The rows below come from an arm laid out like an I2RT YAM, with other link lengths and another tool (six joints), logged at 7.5 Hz.
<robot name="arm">
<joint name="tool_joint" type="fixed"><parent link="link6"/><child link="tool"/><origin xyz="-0.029 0.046 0.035" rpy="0.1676 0 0.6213"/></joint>
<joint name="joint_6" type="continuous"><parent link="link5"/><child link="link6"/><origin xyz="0.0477 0 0.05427" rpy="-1.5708 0 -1.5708"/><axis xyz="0 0 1"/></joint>
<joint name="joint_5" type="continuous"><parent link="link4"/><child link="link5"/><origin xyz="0.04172 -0.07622 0.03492" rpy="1.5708 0 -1.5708"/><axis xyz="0 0 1"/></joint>
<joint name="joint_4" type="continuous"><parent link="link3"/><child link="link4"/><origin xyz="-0.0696 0.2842 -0.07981" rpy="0 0 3.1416"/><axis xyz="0 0 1"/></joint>
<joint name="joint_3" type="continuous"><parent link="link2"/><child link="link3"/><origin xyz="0 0.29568 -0.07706" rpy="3.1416 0 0"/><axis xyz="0 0 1"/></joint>
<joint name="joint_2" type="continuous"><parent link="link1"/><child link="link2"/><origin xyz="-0.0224 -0.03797 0.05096" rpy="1.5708 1.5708 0"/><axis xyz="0 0 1"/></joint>
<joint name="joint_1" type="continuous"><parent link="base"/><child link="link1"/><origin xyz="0 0 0.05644" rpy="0 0 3.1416"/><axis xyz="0 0 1"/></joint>
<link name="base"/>
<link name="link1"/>
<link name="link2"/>
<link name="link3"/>
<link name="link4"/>
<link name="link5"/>
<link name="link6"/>
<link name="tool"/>
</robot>
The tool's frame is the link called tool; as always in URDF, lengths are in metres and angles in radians. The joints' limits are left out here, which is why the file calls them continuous.
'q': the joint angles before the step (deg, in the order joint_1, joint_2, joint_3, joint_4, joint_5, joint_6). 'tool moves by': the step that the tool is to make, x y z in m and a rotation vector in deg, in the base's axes. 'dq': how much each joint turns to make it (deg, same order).
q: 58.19, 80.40, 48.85, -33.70, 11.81, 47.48
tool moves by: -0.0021, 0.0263, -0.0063, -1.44, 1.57, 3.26
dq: 2.52, 4.86, 3.48, -0.57, -0.87, -0.44
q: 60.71, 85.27, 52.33, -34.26, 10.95, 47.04
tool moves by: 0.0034, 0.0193, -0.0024, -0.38, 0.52, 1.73
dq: 0.94, 3.63, 3.11, 0.06, -0.56, -0.64
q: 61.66, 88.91, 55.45, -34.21, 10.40, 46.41
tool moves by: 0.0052, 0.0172, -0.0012, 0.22, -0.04, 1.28
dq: 0.47, 3.09, 2.83, 0.60, -0.37, -0.73
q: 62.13, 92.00, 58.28, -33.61, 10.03, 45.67
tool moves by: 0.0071, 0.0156, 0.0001, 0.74, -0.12, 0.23
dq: 0.10, 2.90, 3.02, 0.60, -0.27, -0.03
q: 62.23, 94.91, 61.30, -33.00, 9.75, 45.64
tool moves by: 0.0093, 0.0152, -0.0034, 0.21, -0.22, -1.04
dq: -0.05, 3.72, 3.41, 0.45, 0.48, 0.88
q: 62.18, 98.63, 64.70, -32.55, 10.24, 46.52
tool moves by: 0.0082, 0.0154, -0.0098, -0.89, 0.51, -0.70
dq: 0.05, 4.45, 3.53, -0.23, 0.26, 0.72
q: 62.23, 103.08, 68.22, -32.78, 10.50, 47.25
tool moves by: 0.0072, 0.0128, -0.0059, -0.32, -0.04, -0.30
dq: 0.00, 3.27, 2.94, 0.03, 0.28, 0.21
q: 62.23, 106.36, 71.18, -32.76, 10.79, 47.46
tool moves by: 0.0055, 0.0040, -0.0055, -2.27, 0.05, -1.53
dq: -0.14, 2.71, 2.57, -2.08, 1.45, 0.95
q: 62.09, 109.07, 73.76, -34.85, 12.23, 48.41
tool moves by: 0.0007, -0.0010, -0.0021, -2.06, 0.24, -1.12
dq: 0.05, 1.15, 1.24, -2.22, 1.09, 0.88
